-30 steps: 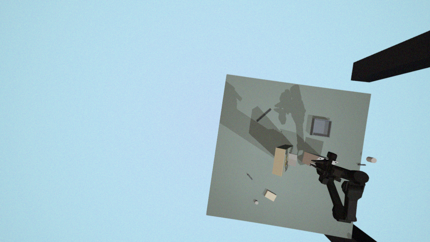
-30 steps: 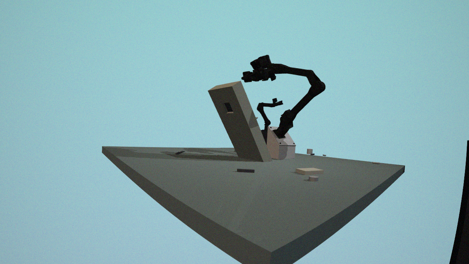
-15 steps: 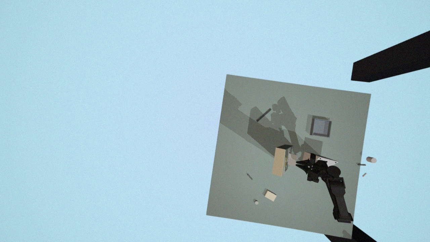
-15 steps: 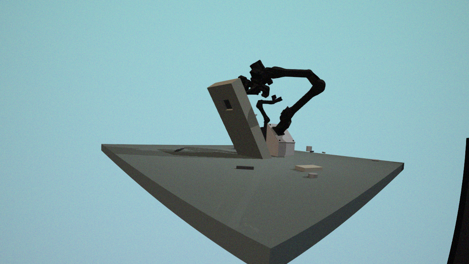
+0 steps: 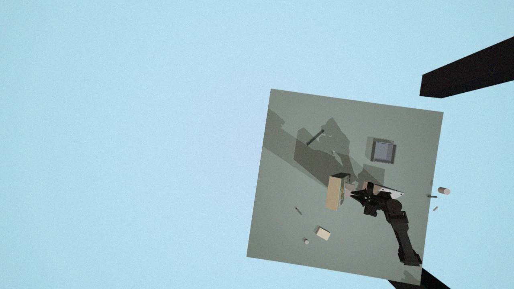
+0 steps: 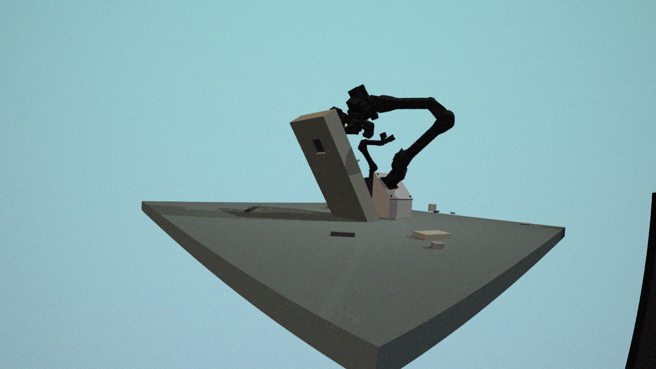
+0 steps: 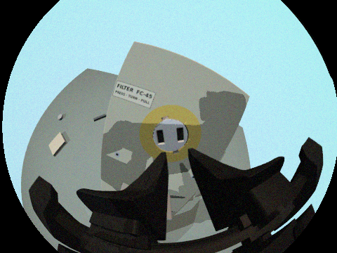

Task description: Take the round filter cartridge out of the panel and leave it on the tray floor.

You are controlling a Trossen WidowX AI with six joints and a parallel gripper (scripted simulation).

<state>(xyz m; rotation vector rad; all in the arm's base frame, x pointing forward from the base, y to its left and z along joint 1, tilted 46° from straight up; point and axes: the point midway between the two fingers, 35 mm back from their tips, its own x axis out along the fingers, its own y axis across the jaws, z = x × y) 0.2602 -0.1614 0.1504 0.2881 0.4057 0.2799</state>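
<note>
The round filter cartridge lies 5 cm ahead of my gripper tip and 4 cm below it. From my gripper tip the other things lie so: tan block: 39 cm to the left, 30 cm below, 1 cm behind; then small cylinder: 47 cm to the left, 30 cm below, 11 cm ahead; then grey square tray: 37 cm behind, 30 cm below, 28 cm to the right.
</note>
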